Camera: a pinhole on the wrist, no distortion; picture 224 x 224 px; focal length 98.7 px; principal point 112.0 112.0 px. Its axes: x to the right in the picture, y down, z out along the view. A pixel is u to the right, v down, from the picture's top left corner.
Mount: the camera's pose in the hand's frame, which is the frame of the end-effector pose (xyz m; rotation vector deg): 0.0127 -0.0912 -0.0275 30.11 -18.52 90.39
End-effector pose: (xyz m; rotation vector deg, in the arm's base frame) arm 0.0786 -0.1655 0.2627 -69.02 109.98 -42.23
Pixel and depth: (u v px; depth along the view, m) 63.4 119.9 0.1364
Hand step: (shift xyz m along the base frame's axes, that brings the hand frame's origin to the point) 0.1467 -0.1103 0.1332
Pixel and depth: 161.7 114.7 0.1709
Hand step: 0.1767 -0.0819 -0.0185
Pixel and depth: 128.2 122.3 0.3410
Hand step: 0.3442 -0.1314 -0.0016
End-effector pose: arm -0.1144 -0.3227 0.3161 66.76 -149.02 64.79
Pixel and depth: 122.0 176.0 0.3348
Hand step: 0.3439 -0.2077 -0.1218
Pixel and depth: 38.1 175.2 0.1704
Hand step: 0.2626 -0.1285 0.1060
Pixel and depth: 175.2 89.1 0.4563
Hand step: 0.0265 -0.4620 -0.2644
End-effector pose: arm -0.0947 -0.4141 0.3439 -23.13 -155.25 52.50
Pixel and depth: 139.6 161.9 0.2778
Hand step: -0.0329 -0.3110 -0.1068
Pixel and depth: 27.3 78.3 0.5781
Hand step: -0.4754 -0.6107 0.3910
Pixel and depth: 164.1 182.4 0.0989
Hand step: -0.0062 -0.1434 -0.0132
